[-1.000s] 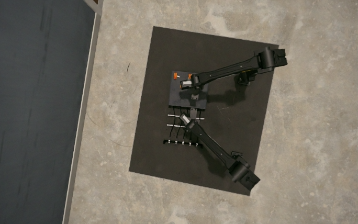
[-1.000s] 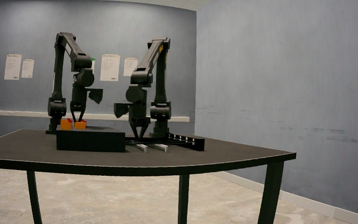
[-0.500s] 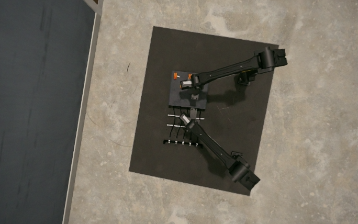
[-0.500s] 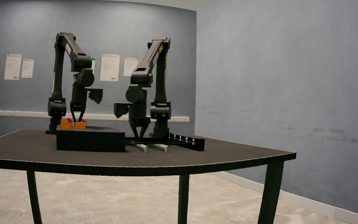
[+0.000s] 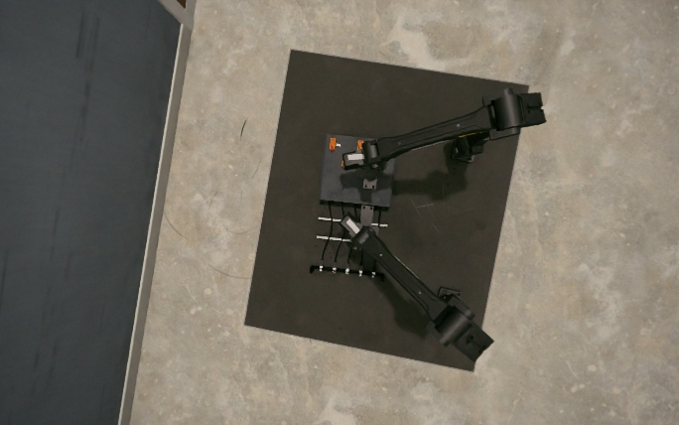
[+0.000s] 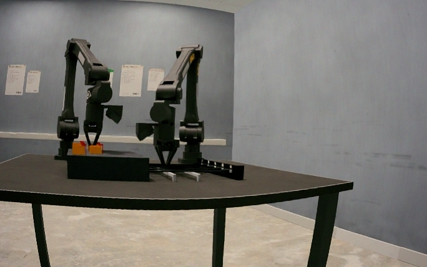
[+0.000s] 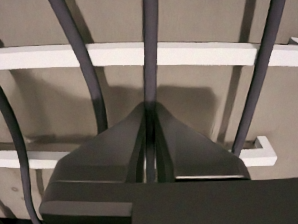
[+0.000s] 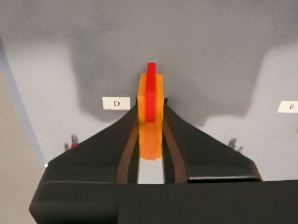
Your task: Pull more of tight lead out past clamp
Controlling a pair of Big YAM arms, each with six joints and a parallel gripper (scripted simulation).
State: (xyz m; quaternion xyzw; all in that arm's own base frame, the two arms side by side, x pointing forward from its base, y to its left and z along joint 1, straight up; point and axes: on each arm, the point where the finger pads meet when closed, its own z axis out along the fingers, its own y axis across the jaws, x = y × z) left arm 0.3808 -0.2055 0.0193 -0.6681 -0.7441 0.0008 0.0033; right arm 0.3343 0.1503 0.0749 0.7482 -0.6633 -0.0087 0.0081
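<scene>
The orange handle lies 1 cm to the left of my right hand and 1 cm below it.
</scene>
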